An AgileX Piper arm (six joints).
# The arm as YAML. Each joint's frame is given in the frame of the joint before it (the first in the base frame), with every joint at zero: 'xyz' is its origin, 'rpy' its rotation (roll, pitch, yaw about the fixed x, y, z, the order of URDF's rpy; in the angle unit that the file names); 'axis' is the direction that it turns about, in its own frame. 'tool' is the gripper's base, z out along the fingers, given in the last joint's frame.
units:
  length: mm
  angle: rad
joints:
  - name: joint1
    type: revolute
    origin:
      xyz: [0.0, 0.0, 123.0]
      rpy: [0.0, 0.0, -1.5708]
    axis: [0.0, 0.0, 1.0]
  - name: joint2
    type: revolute
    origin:
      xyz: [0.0, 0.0, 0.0]
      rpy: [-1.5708, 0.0, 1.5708]
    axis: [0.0, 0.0, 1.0]
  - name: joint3
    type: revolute
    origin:
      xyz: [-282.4, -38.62, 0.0]
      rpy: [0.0, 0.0, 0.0]
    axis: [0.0, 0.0, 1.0]
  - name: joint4
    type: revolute
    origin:
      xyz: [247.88, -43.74, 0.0]
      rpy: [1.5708, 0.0, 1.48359]
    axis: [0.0, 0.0, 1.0]
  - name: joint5
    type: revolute
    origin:
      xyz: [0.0, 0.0, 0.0]
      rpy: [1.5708, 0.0, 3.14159]
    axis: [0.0, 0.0, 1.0]
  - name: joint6
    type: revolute
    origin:
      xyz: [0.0, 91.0, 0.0]
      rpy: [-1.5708, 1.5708, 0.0]
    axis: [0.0, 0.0, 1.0]
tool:
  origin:
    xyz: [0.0, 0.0, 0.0]
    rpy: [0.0, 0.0, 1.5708]
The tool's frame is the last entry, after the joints.
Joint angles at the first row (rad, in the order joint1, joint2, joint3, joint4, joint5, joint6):
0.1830, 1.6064, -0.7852, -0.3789, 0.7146, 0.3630
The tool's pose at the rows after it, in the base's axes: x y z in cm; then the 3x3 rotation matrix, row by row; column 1 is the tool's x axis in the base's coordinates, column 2 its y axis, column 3 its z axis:
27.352, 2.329, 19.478; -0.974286, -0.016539, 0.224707; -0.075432, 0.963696, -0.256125; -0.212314, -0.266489, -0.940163
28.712, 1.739, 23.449; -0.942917, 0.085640, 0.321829; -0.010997, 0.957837, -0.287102; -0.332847, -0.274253, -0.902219
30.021, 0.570, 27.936; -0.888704, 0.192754, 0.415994; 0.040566, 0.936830, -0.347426; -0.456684, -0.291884, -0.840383
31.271, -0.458, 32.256; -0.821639, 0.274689, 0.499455; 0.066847, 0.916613, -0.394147; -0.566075, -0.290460, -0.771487
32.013, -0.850, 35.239; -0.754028, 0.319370, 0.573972; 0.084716, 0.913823, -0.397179; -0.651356, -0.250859, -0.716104
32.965, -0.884, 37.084; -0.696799, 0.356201, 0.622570; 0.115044, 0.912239, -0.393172; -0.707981, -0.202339, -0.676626
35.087, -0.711, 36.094; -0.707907, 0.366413, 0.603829; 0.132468, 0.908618, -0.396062; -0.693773, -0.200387, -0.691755
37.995, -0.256, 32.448; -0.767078, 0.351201, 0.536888; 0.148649, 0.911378, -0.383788; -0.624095, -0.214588, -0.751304
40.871, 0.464, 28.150; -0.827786, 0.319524, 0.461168; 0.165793, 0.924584, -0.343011; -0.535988, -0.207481, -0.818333
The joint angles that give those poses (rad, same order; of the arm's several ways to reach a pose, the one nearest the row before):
0.1821, 1.5717, -0.8772, -0.4104, 0.8232, 0.3947
0.1672, 1.5279, -0.9868, -0.4524, 0.8790, 0.4564
0.1413, 1.5003, -1.1192, -0.5223, 0.9388, 0.5094
0.1165, 1.4974, -1.2643, -0.5723, 0.9793, 0.5271
0.1028, 1.4974, -1.3628, -0.5818, 0.9722, 0.5374
0.0984, 1.5188, -1.4452, -0.5840, 0.9622, 0.5679
0.0975, 1.5984, -1.5019, -0.5832, 0.9657, 0.5861
0.0974, 1.7230, -1.5347, -0.5569, 0.9639, 0.5909
0.0975, 1.8624, -1.5826, -0.4914, 0.9590, 0.5677

